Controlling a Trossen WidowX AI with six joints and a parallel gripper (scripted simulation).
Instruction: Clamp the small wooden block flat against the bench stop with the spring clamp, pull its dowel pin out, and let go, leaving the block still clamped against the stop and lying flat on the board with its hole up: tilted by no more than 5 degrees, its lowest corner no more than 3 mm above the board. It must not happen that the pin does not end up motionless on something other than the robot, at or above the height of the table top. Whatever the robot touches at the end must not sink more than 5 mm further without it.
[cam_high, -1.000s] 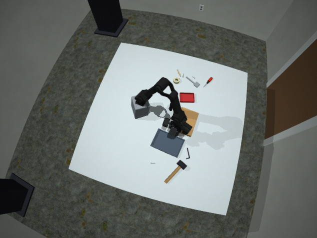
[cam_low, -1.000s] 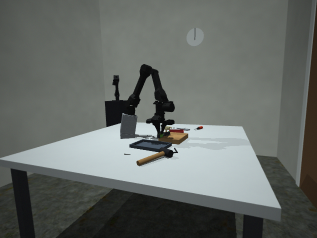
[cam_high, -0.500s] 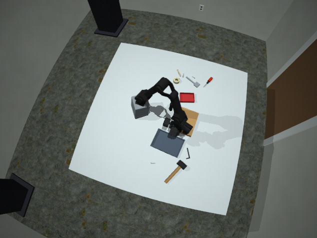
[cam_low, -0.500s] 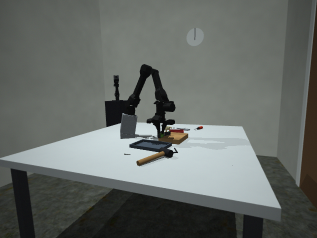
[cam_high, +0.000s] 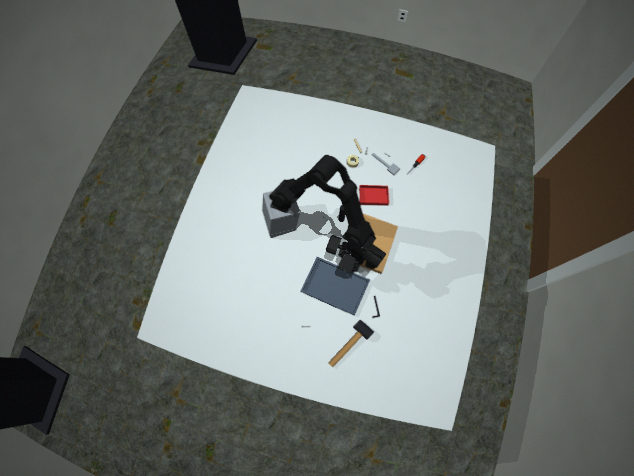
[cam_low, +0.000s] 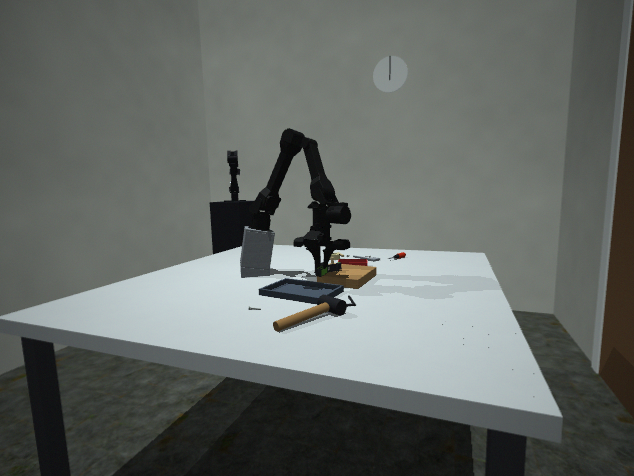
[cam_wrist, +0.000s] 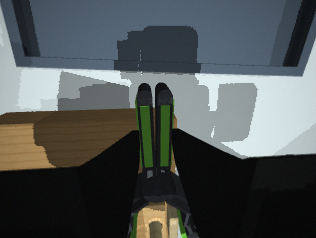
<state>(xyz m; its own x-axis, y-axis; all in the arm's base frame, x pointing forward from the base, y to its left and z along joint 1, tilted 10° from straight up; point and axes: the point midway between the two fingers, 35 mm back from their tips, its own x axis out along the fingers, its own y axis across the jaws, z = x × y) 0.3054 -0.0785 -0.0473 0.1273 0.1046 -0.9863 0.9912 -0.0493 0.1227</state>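
Right now the dowel pin is 10 mm ahead of my hand, 90 mm to the left of it and 40 mm below it. The rest, counted from my hand: dark tray 20 mm behind, 110 mm to the right, 80 mm below; wooden board 60 mm ahead, 100 mm to the left, 80 mm below; small wooden block 90 mm to the left, 50 mm below.
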